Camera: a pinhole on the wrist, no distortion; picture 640 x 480 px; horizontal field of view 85.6 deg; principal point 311.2 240.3 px. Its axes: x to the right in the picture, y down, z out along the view. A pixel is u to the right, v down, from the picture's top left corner.
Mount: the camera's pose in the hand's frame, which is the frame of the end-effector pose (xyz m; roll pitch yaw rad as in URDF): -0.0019 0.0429 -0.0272 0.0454 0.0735 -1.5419
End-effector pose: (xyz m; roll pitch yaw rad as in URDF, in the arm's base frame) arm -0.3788 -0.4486 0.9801 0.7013 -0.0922 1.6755
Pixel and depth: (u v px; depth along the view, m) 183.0 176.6 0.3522
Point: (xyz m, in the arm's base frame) -0.2649 -0.5545 1.3168
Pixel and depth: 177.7 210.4 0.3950
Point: -0.2529 -0.5294 1.3666
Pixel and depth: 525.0 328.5 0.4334
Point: 0.0555 -0.3177 1.1226
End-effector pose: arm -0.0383 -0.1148 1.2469 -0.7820 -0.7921 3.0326
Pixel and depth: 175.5 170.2 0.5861
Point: 0.1801 -0.7025 1.3098
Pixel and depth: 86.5 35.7 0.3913
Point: 0.1487 -0.5847 1.1190
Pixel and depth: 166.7 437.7 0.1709
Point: -0.0933 -0.2912 1.3329
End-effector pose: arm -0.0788 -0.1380 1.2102 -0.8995 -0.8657 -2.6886
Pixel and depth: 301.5 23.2 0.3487
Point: 0.2922 -0.2428 1.1451
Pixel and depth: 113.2 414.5 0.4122
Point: 0.0643 -0.6005 1.3851
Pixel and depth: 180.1 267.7 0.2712
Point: 0.0785 -0.3675 1.2515
